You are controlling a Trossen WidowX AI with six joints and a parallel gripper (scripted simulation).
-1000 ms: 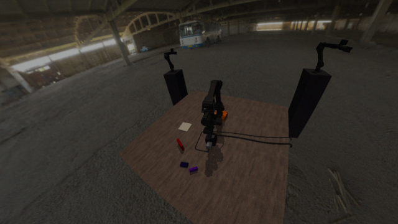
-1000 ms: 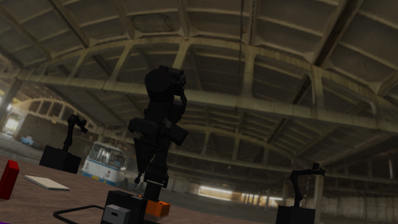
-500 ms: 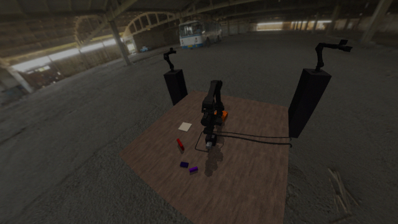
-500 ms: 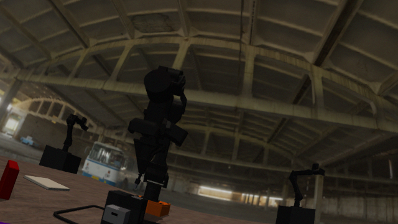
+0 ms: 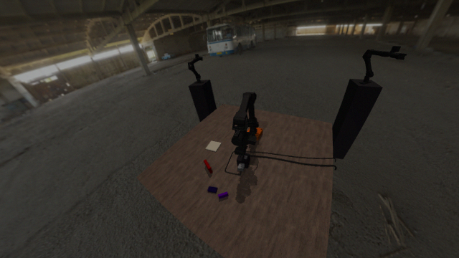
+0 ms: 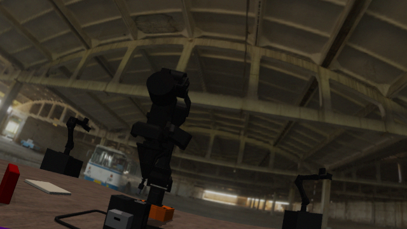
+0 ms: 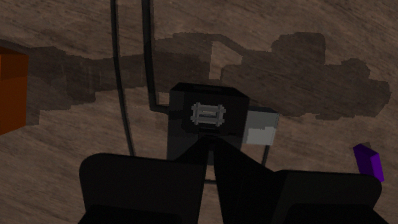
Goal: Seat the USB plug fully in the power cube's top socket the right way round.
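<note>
The silver USB socket lies 6 cm below my gripper tip. Round my gripper tip: blue block (26 cm ahead, 15 cm to the right, 12 cm below); then red block (11 cm ahead, 25 cm to the right, 10 cm below); then white pad (11 cm behind, 32 cm to the right, 13 cm below).
</note>
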